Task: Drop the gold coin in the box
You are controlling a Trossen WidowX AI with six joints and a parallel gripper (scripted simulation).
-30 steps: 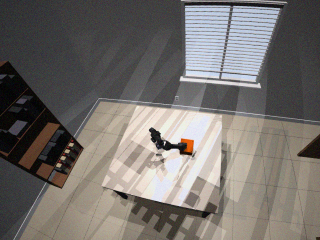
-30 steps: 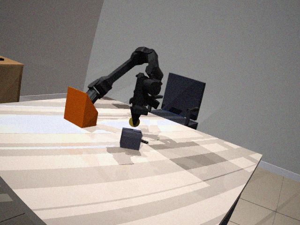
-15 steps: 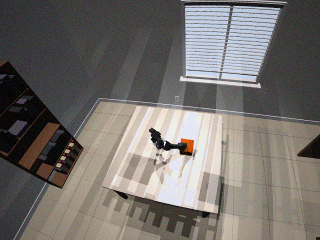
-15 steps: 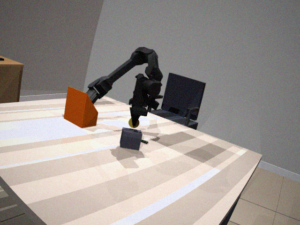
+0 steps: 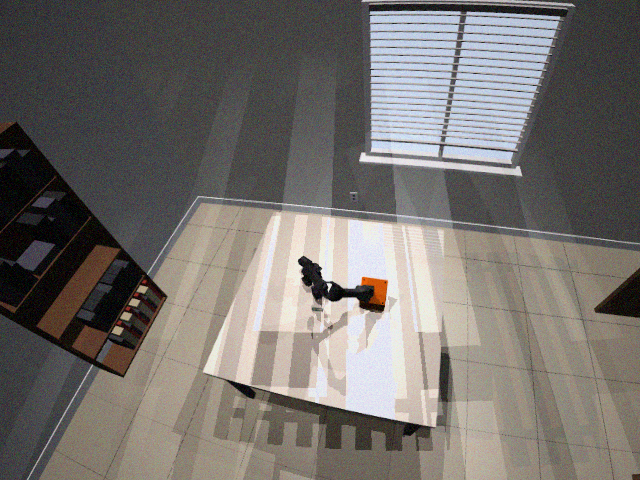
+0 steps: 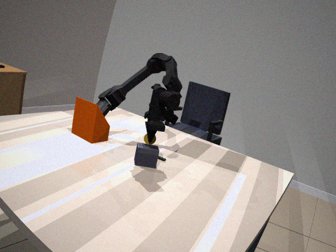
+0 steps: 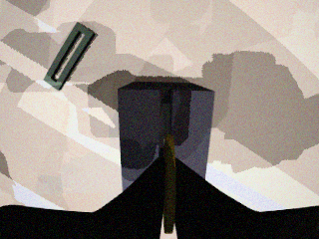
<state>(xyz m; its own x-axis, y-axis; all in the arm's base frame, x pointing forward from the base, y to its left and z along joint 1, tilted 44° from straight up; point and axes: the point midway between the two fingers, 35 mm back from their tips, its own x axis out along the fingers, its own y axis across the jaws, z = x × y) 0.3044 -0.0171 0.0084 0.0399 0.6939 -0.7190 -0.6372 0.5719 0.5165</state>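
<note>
The coin lies 10 mm above my gripper tip.
</note>
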